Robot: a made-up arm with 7 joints. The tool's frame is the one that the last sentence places. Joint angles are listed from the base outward.
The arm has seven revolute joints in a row. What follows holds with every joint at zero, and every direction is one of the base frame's. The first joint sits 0.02 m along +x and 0.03 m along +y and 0.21 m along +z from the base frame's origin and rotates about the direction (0.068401, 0.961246, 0.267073), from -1.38 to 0.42 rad. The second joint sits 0.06 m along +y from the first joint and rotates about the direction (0.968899, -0.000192, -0.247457), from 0.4 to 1.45 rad. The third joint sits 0.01 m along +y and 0.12 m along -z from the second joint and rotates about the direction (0.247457, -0.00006, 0.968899), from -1.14 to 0.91 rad. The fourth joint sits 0.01 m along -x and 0.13 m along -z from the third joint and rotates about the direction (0.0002, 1, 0.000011), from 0.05 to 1.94 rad. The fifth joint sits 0.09 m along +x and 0.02 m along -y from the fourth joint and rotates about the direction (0.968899, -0.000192, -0.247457), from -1.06 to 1.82 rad. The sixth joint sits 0.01 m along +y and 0.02 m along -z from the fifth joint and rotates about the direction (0.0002, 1, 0.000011), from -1.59 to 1.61 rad. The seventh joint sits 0.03 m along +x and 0.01 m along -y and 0.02 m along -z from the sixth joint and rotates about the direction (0.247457, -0.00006, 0.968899), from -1.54 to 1.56 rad. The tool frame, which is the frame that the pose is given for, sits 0.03 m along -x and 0.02 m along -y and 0.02 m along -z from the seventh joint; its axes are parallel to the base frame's.
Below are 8 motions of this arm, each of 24 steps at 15 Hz.
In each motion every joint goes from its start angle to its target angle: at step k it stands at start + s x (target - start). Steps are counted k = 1, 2, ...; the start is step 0. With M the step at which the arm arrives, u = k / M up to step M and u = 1 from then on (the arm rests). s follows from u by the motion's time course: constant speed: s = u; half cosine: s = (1 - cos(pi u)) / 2; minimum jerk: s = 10 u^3 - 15 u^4 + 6 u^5.
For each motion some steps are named. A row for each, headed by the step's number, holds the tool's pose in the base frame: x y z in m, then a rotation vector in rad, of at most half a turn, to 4 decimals.
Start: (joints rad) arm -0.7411 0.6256 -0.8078 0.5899 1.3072 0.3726 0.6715
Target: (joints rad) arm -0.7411 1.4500 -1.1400 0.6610 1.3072 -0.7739 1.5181
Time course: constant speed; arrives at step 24
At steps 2, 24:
2: 0.2964 0.2209 0.0214 2.2039 -0.9496 -0.3428
24: 0.2358 0.3836 0.1012 1.5584 -1.0808 -1.1574

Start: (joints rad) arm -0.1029 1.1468 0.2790 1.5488 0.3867 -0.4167 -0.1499
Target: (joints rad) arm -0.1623 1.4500 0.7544 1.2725 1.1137 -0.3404 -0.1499
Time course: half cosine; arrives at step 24
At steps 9, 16, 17, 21, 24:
9: 0.0540 0.4327 0.0952 1.2331 0.9932 0.1847
16: 0.0759 0.4473 0.1677 1.5130 0.9684 0.1920
17: 0.0779 0.4479 0.1772 1.5495 0.9676 0.1977
21: 0.0829 0.4480 0.2052 1.6563 0.9682 0.2209
24: 0.0839 0.4477 0.2120 1.6823 0.9691 0.2281

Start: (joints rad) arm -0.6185 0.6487 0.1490 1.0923 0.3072 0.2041 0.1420
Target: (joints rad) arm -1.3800 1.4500 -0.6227 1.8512 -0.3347 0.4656 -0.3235
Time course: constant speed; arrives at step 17
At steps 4, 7, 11, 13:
4: 0.2382 0.2968 0.0241 0.8183 0.6862 0.4474
7: 0.2416 0.3186 0.0724 0.7720 0.7444 0.5498
11: 0.2286 0.3441 0.1372 0.6455 0.7906 0.7485
13: 0.2146 0.3547 0.1677 0.5510 0.7925 0.8653

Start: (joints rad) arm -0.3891 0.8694 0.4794 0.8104 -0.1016 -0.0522 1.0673
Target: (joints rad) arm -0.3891 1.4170 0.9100 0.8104 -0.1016 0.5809 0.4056
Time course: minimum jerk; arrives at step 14
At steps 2, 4, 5, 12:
2: 0.2197 0.3511 -0.0012 0.8646 -0.1529 1.6287
4: 0.2141 0.3660 0.0201 0.8717 -0.1108 1.6288
5: 0.2092 0.3768 0.0387 0.8687 -0.0771 1.6296
12: 0.1720 0.4091 0.1855 0.6486 0.0617 1.6032

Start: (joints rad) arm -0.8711 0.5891 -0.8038 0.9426 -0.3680 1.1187 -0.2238
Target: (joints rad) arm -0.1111 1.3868 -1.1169 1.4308 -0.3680 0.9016 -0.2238
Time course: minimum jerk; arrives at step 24
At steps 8, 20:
8: 0.1884 0.2354 -0.0115 0.7057 1.6175 0.1263
20: 0.0144 0.3892 0.1175 1.3187 2.2723 0.8936

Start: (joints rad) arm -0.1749 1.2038 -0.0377 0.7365 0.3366 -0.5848 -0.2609
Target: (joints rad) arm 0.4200 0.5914 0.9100 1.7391 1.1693 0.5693 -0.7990
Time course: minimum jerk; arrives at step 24
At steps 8, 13, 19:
8: 0.0841 0.4059 0.0427 1.1952 0.8624 -0.3867
13: -0.0334 0.3718 0.0208 0.5884 1.8042 -0.0496
19: -0.1286 0.3080 0.0213 -0.3453 2.5158 0.1931

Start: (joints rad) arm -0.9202 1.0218 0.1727 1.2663 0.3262 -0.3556 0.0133
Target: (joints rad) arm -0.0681 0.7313 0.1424 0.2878 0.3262 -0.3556 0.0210
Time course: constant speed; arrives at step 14
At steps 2, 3, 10, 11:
2: 0.2598 0.3492 0.0777 1.0526 -0.0489 0.2802
3: 0.2544 0.3469 0.0651 1.0688 -0.0550 0.2339
10: 0.1901 0.3203 -0.0135 1.0807 -0.1052 -0.0691
11: 0.1775 0.3151 -0.0222 1.0699 -0.1132 -0.1062

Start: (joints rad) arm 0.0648 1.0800 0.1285 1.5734 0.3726 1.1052 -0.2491
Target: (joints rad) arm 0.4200 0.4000 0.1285 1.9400 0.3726 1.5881 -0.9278
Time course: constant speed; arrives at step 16
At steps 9, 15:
9: -0.0751 0.2804 -0.0002 0.2896 -2.7671 -1.0819
15: -0.1254 0.2186 -0.0172 0.6870 -2.2926 -0.9776

